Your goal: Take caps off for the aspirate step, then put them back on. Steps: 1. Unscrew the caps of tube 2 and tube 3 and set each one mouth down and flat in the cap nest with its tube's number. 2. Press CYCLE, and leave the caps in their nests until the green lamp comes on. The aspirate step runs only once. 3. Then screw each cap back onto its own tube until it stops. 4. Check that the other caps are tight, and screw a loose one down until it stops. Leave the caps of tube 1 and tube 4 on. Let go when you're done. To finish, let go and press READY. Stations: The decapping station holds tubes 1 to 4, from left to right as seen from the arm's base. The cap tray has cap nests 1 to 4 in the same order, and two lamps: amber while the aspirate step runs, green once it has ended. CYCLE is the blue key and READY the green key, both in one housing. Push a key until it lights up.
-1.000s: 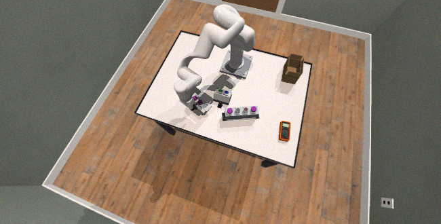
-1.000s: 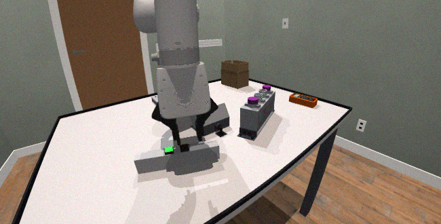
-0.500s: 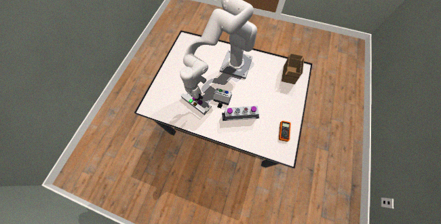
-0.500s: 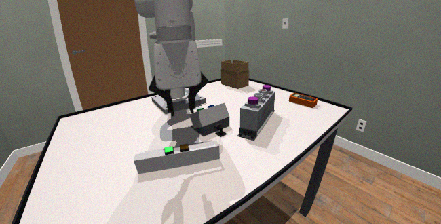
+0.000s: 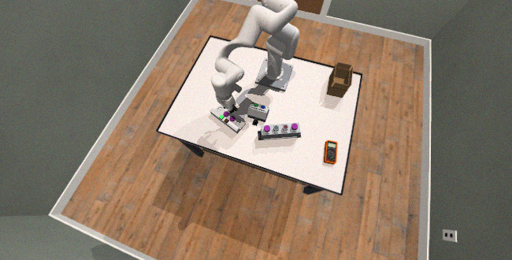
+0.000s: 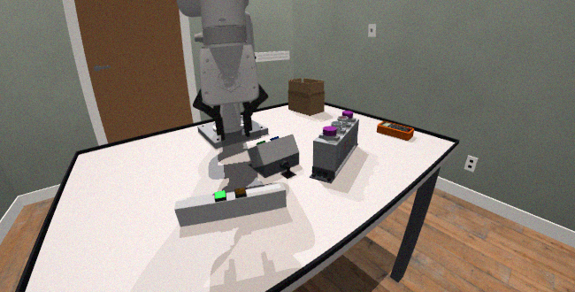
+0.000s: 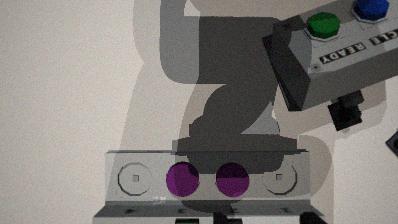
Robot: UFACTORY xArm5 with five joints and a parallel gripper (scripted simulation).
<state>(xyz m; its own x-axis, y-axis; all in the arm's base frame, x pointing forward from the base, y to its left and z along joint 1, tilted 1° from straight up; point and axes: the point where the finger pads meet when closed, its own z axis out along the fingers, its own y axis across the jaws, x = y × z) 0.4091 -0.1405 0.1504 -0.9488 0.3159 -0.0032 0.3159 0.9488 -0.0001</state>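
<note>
Now: the purple cap 16 cm below my hand. The rest, counted from my hand: key housing 10 cm behind, 14 cm to the left, 12 cm below; then blue key 12 cm behind, 16 cm to the left, 11 cm below; then green key 12 cm behind, 12 cm to the left, 11 cm below.
</note>
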